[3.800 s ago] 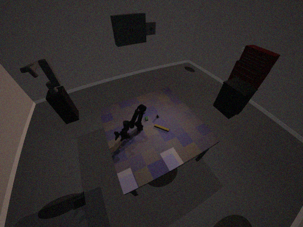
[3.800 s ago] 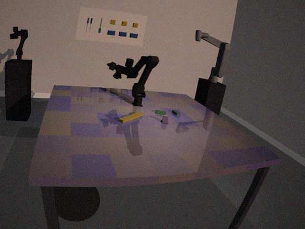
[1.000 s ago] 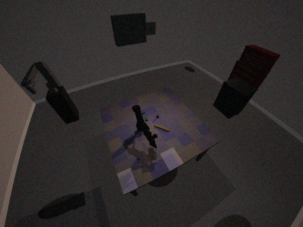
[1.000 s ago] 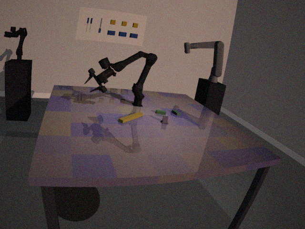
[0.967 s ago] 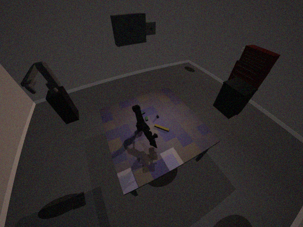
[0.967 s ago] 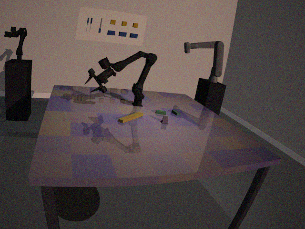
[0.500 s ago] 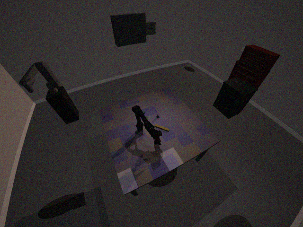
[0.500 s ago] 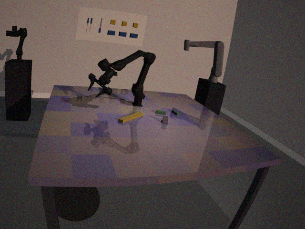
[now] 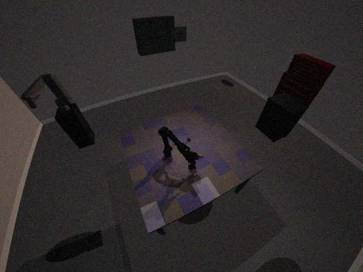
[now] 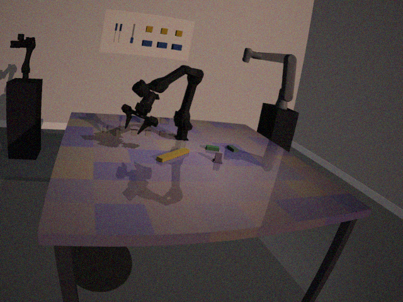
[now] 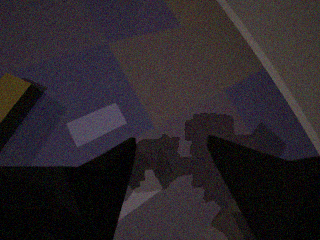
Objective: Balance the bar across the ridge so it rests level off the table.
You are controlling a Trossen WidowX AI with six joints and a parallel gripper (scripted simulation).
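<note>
Now: the bar 190 mm to the left of my gripper tip, 90 mm ahead of it and 70 mm below it.
</note>
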